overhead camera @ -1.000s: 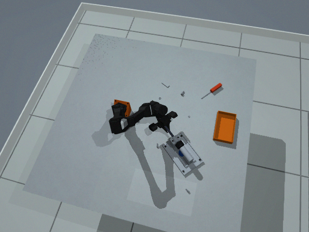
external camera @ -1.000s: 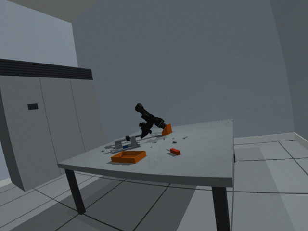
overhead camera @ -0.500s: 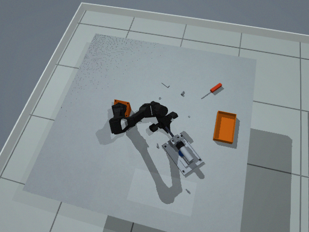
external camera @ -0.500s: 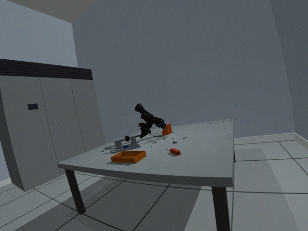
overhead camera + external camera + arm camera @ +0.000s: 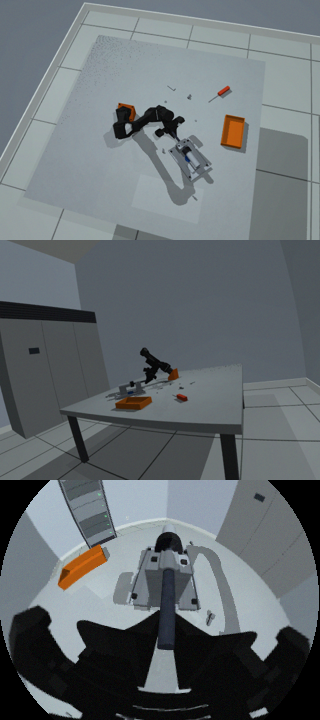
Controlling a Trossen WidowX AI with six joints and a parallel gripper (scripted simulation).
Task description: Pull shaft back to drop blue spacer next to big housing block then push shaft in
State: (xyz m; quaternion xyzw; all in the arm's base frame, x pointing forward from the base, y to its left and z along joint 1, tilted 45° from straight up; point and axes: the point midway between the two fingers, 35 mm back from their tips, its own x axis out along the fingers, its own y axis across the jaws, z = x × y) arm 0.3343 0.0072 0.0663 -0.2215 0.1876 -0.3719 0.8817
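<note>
Now: gripper tip 4 cm short of the shaft, 3 cm to the left of it and 3 cm below it. Round my gripper tip: l-shaped key: 36 cm to the left, 15 cm behind, 5 cm below; blue spacer: 11 cm ahead, 8 cm to the right, 4 cm below; orange tray: 32 cm ahead, 18 cm to the left, 4 cm below.
</note>
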